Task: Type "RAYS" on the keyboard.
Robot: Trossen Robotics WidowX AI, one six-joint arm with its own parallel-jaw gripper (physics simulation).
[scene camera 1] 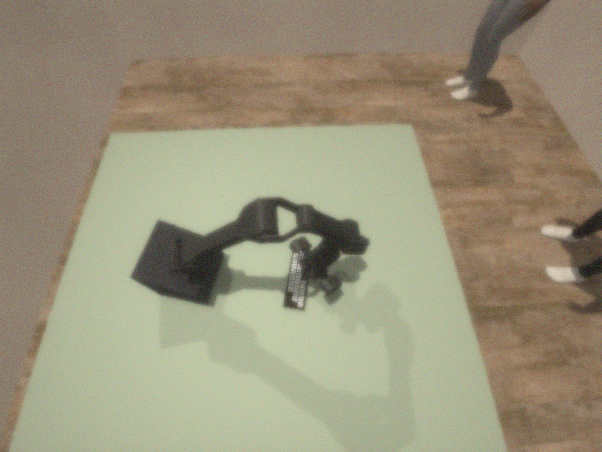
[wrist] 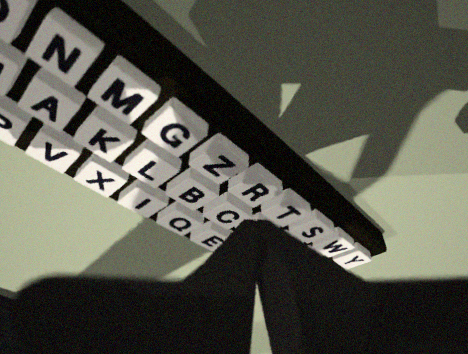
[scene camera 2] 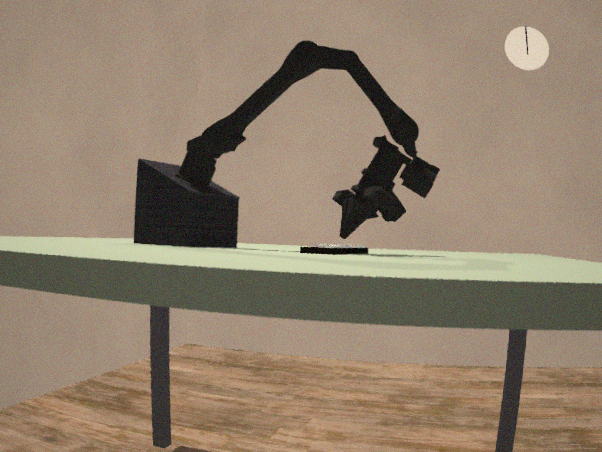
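Pixels of known places: gripper, fingertip midpoint: point(scene camera 1: 302, 279) point(wrist: 254, 232) point(scene camera 2: 342, 237); arm's base, origin of the base link: point(scene camera 1: 181, 261) point(scene camera 2: 191, 180).
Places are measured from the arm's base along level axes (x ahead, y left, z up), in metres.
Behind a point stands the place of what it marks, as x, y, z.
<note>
The black keyboard point(scene camera 1: 296, 286) {0.303, -0.111, -0.126} point(scene camera 2: 334, 251) {0.312, -0.180, -0.136} point(wrist: 220, 107) {0.355, -0.073, -0.132} with pale letter keys lies flat on the table. In the wrist view it runs from the upper left to the lower right. The R key point(wrist: 255, 191) {0.331, -0.097, -0.126}, the A key point(wrist: 46, 107) {0.339, -0.025, -0.126}, the Y key point(wrist: 354, 260) {0.303, -0.166, -0.126} and the S key point(wrist: 312, 231) {0.317, -0.131, -0.126} show there. My gripper point(scene camera 2: 344, 236) {0.326, -0.098, -0.112} point(wrist: 254, 232) {0.326, -0.098, -0.112} is shut and empty, tilted, with its tips a little above the keyboard. In the wrist view the tips overlap the area just right of the C key point(wrist: 227, 217) {0.311, -0.094, -0.126} and below R and T; the keys behind them are hidden.
The arm's dark base point(scene camera 1: 180, 265) {0.018, -0.038, 0.059} point(scene camera 2: 186, 210) {0.017, -0.097, -0.070} stands on the pale green table point(scene camera 1: 150, 175) {-0.146, 0.453, -0.142} point(scene camera 2: 450, 300) {0.405, -0.744, -0.159}, left of the keyboard. The arm arches over from it. People's legs point(scene camera 1: 487, 45) show on the wooden floor beyond the table. A wall clock point(scene camera 2: 526, 48) hangs behind.
</note>
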